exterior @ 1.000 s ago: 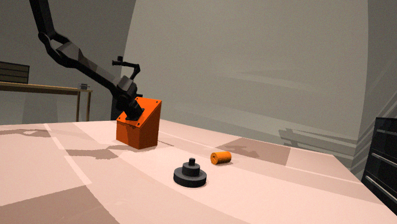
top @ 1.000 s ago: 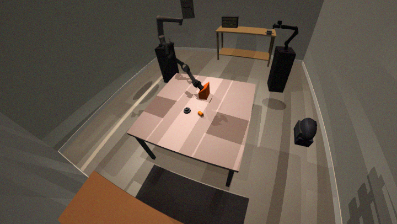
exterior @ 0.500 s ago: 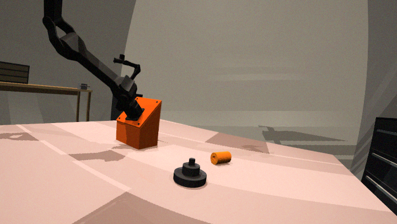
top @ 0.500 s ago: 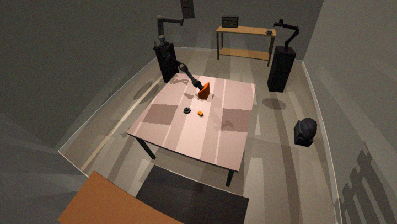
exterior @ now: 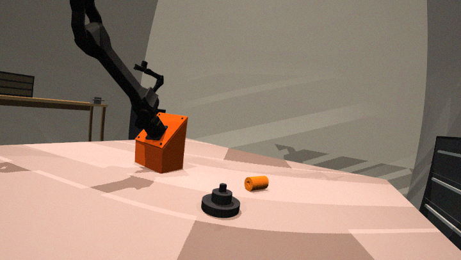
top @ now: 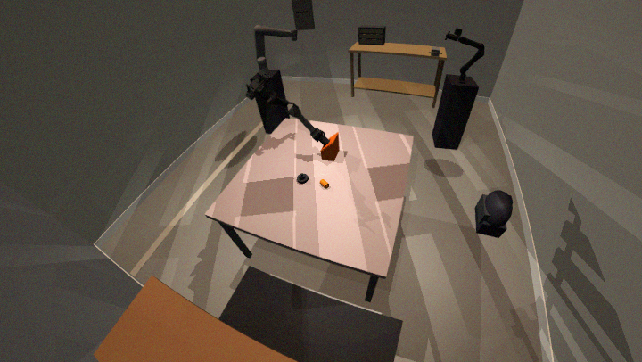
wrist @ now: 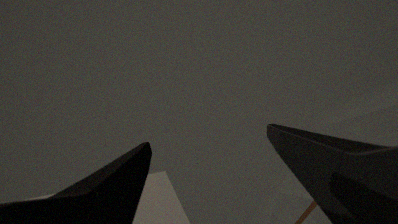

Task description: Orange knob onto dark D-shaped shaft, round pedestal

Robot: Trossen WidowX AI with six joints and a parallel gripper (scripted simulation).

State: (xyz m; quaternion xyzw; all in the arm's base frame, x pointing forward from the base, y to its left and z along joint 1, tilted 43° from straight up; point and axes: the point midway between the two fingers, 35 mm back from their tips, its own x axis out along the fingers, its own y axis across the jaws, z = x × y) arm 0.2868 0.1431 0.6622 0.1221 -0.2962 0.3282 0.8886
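The orange knob lies 11 cm ahead of my gripper tip, 39 cm to the left of it and 74 cm below it. The rest, counted from my gripper tip: dark round pedestal 7 cm ahead, 22 cm to the left, 73 cm below.
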